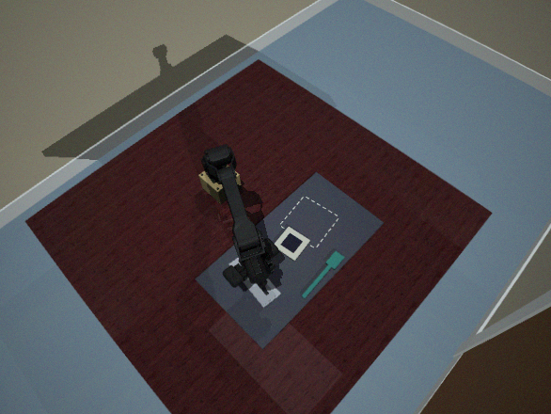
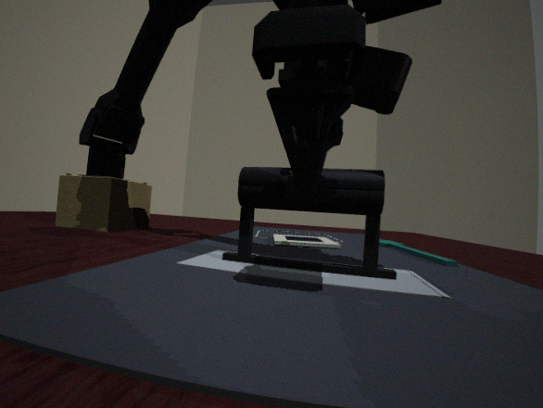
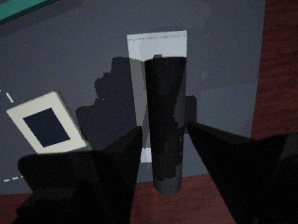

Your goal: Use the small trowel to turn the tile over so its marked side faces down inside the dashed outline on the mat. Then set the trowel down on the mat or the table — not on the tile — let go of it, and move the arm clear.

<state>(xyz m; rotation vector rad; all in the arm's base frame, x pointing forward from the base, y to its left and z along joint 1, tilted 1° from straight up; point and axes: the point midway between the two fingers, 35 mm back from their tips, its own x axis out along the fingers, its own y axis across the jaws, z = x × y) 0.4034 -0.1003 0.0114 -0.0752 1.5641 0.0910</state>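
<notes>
My gripper tip is 30 mm above the trowel and 20 mm short of it. Round my gripper tip: grey mat 170 mm to the left, 80 mm below, 10 mm behind; then tile 190 mm to the left, 60 mm below, 30 mm behind; then teal flat tool 220 mm to the left, 120 mm ahead, 60 mm below.
</notes>
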